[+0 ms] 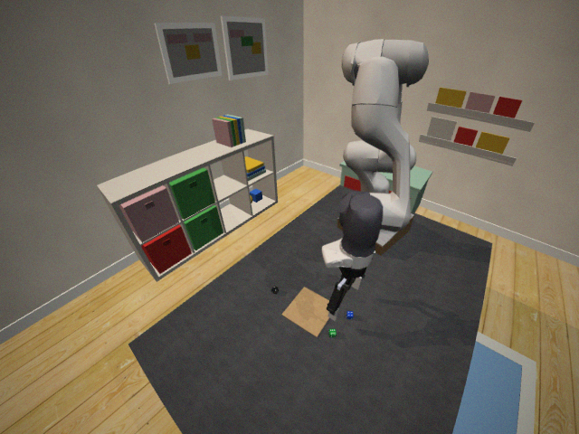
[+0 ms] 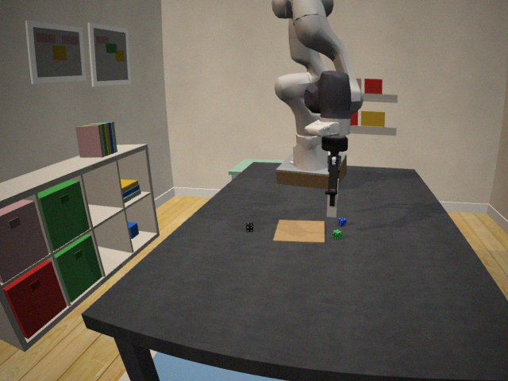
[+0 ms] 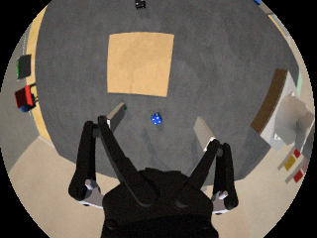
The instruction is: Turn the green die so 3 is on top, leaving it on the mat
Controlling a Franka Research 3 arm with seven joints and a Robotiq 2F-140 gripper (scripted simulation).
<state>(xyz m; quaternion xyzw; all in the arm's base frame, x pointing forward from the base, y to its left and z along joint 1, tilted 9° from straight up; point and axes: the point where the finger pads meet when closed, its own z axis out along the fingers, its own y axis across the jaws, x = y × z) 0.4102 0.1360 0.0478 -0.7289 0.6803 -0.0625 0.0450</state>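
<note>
My hand is 90 mm short of the green die, 30 mm to the right of it and 50 mm above it. The rest, counted from my hand: blue die (30 mm to the left, 50 mm below); then tan mat (70 mm ahead, 80 mm to the right, 60 mm below); then black die (100 mm ahead, 230 mm to the right, 50 mm below).
</note>
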